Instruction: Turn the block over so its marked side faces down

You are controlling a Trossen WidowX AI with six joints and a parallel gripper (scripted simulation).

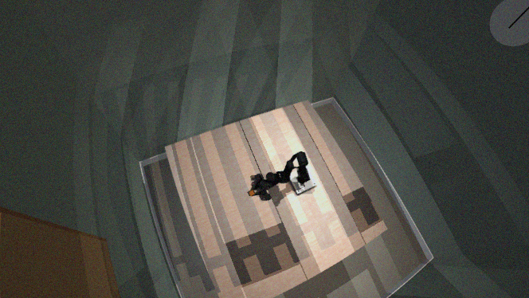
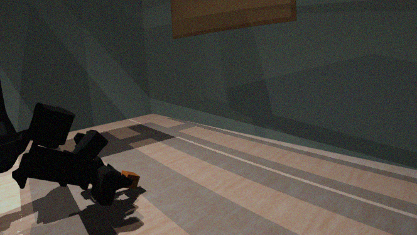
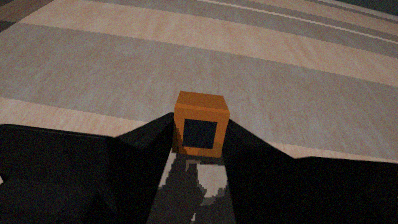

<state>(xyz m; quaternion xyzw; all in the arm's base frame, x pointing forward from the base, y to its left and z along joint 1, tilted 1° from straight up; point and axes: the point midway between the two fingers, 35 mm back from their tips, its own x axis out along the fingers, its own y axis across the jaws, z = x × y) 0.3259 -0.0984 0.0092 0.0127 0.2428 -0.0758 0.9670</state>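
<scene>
The orange block lies 10 mm behind my gripper tip.
</scene>
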